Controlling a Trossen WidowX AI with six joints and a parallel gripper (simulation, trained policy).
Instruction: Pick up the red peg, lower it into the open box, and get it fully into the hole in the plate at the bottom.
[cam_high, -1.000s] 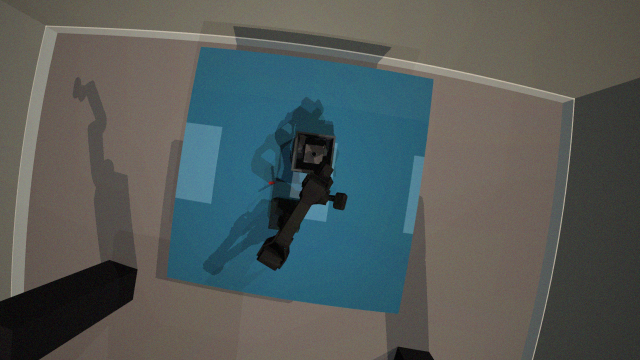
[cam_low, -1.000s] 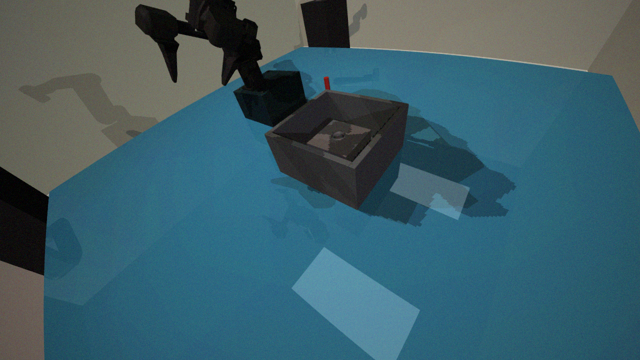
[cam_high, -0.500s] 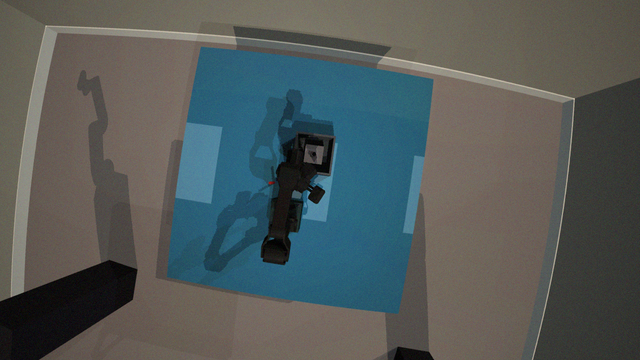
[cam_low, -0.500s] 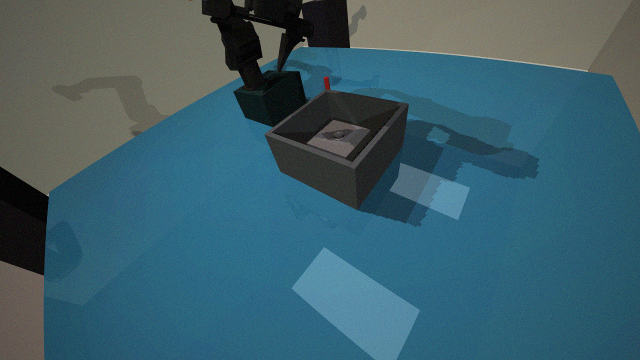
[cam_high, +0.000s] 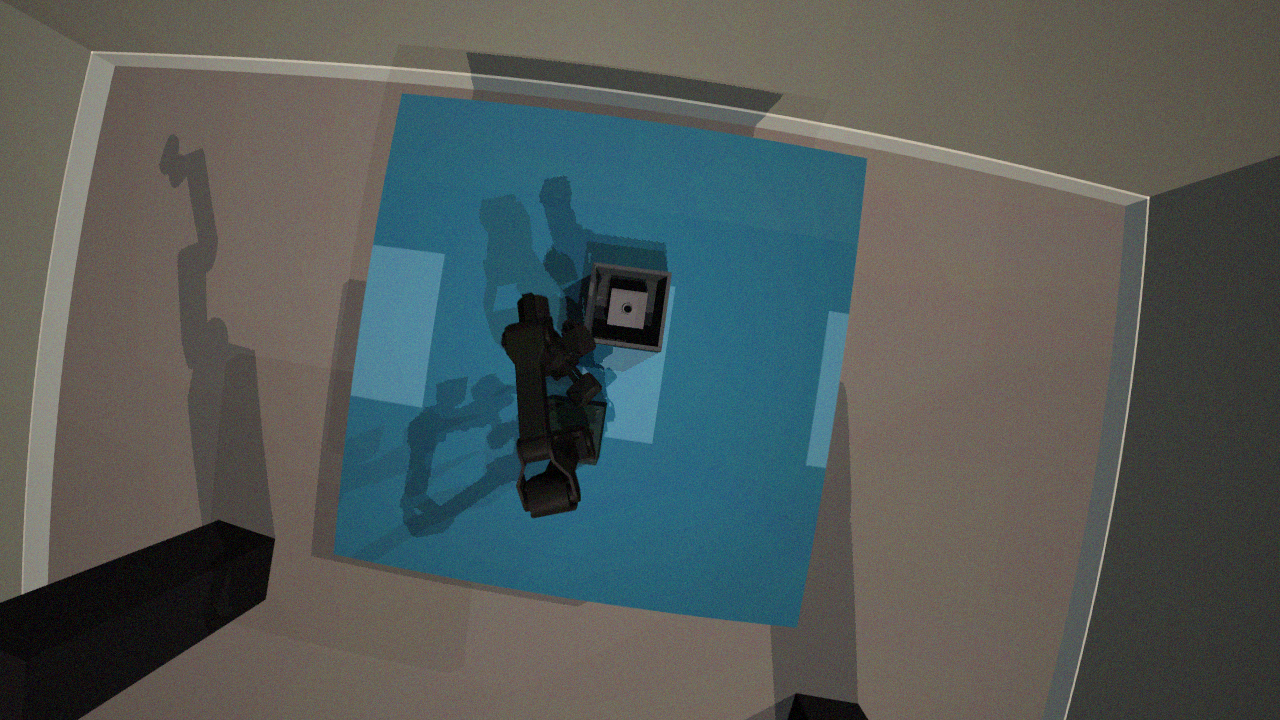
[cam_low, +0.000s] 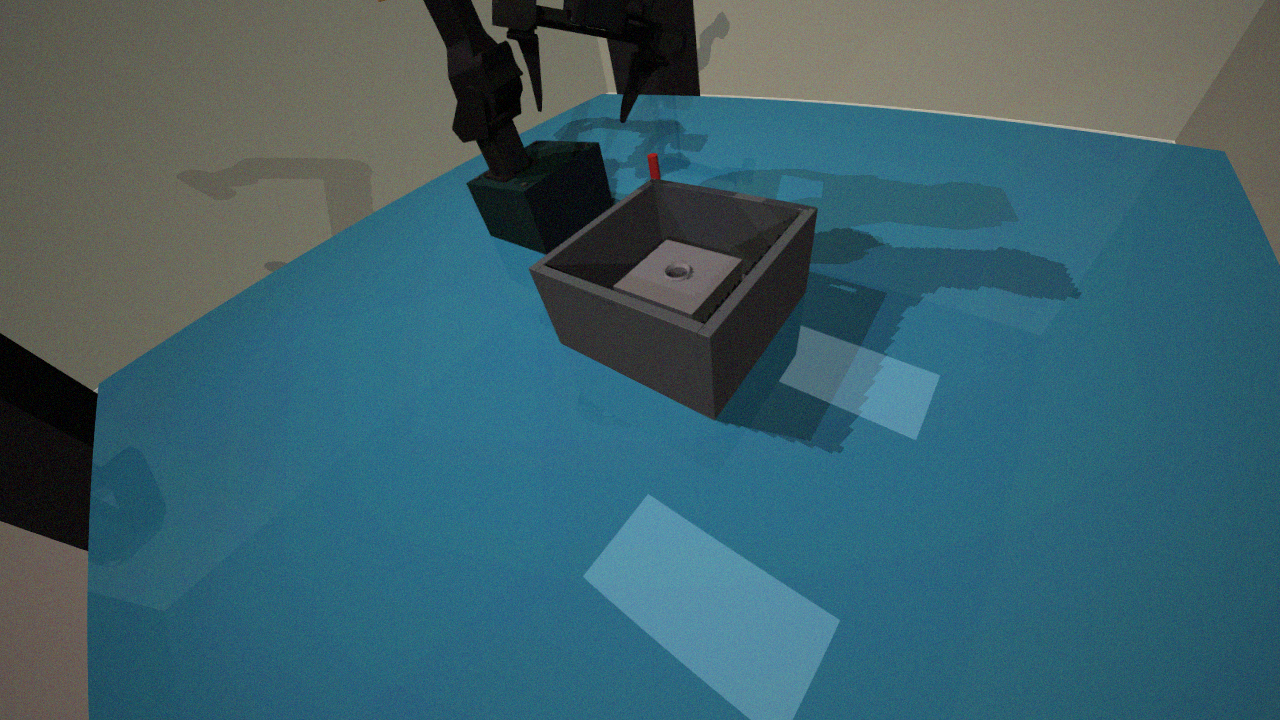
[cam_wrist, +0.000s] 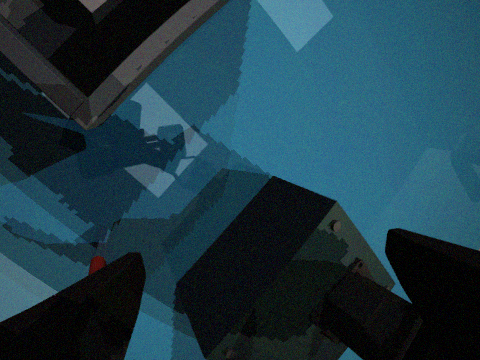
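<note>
Now: gripper tip 130 mm above the red peg, 110 mm to the right of it and 10 mm past it. The rest, counted from my gripper tip: box 180 mm ahead, 140 mm below, 60 mm to the right; grey plate 180 mm ahead, 120 mm below, 60 mm to the right.
</note>
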